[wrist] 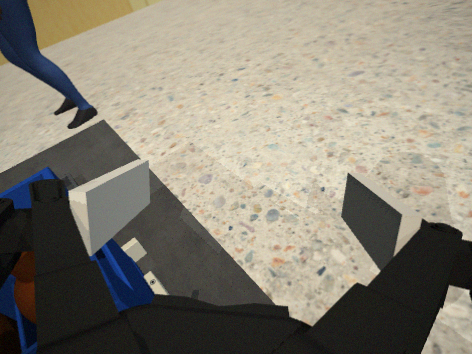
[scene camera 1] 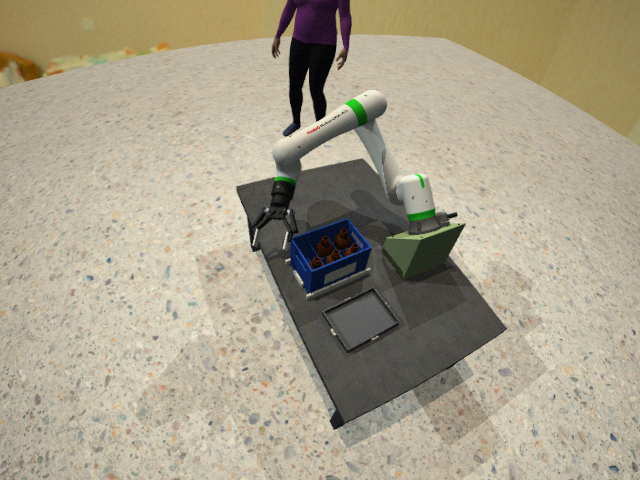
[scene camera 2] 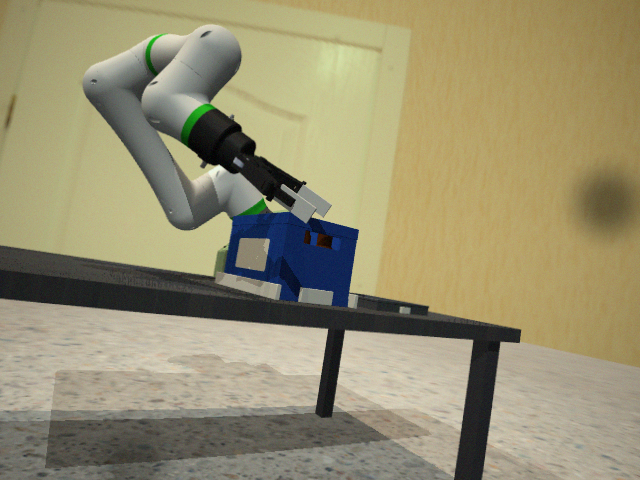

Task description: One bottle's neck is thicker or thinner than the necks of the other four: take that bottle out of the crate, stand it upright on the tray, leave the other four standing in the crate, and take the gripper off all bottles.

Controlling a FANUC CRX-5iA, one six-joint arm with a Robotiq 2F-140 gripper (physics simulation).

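Frame: origin at the arm's base, x left, y back, z up, level; metres.
Where they show: gripper, between the fingertips: [wrist: 244, 188] [scene camera 1: 269, 248] [scene camera 2: 320, 213]; arm's base, origin of its link: [scene camera 1: 424, 230].
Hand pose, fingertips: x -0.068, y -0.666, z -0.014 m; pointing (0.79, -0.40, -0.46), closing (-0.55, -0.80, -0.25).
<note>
Each offset is from my fingertips to the top centre of the thing.
The blue crate {dy +0.244, dx +0.033, dz +0.005 m} [scene camera 1: 316, 279] [scene camera 2: 320, 268] [wrist: 125, 282] stands on the table. Several brown bottles stand in it, among them a back left bottle {dy +0.233, dx -0.006, dz -0.007 m} [scene camera 1: 324, 248] and a back right bottle {dy +0.324, dx -0.030, dz -0.007 m} [scene camera 1: 342, 239]. Part of a bottle {dy +0.168, dx +0.090, dz -0.007 m} [wrist: 25, 296] shows in the wrist view, and brown shows through the crate's handle hole in scene camera 2. The necks are too small to compare. The dark tray {dy +0.297, dx +0.308, dz -0.144 m} [scene camera 1: 361, 317] [scene camera 2: 390, 303] lies beside the crate with no bottle on it. My gripper [scene camera 1: 270, 246] [scene camera 2: 315, 214] [wrist: 244, 188] is open and empty, tilted, beside the crate's left end near the table's edge.
White brackets [scene camera 1: 338, 287] [scene camera 2: 315, 296] [wrist: 134, 250] sit around the crate's foot. The green pedestal [scene camera 1: 423, 253] bears the arm to the crate's right. The dark table [scene camera 1: 439, 315] [scene camera 2: 155, 302] ends close beside the crate. A person in purple [scene camera 1: 313, 23] stands behind the table.
</note>
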